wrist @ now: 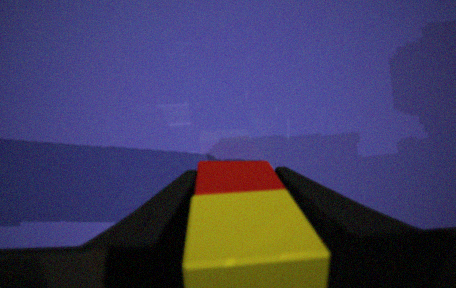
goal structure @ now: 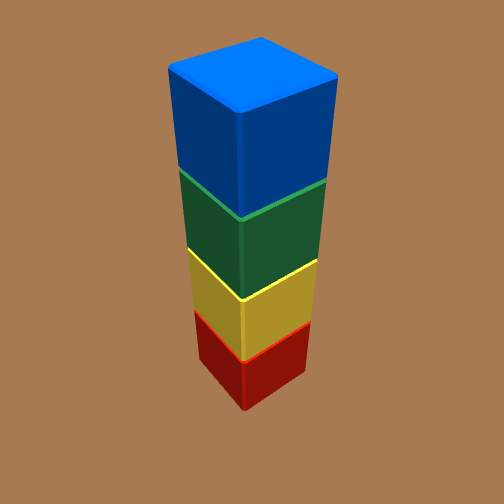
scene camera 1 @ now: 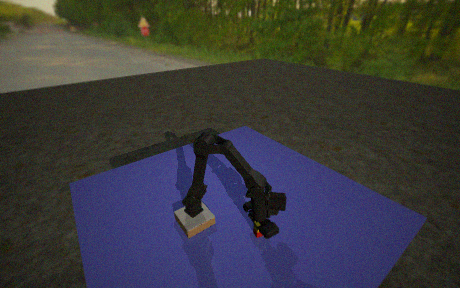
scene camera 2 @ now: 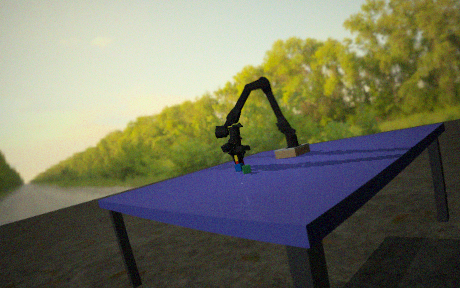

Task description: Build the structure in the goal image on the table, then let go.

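Observation:
My gripper [scene camera 1: 259,230] [scene camera 2: 239,161] [wrist: 236,178] points down and is shut on a yellow cube [scene camera 1: 257,224] [scene camera 2: 236,157] [wrist: 250,225] and the red cube [scene camera 1: 258,233] [scene camera 2: 237,162] [wrist: 237,177] below it, with a finger on each side of both. The yellow cube sits on the red cube, their faces nearly lined up. In scene camera 2 a blue cube [scene camera 2: 238,168] is right below the red cube, low on the table. A green cube [scene camera 2: 246,170] rests on the table beside the blue one. The fingers partly hide the stack.
The arm's base block [scene camera 1: 201,226] [scene camera 2: 292,151] stands on the blue table top [scene camera 1: 125,225] [scene camera 2: 210,200], behind the cubes as seen from scene camera 2. The arm arches over the table and casts long shadows. The table's edges show in both scene views.

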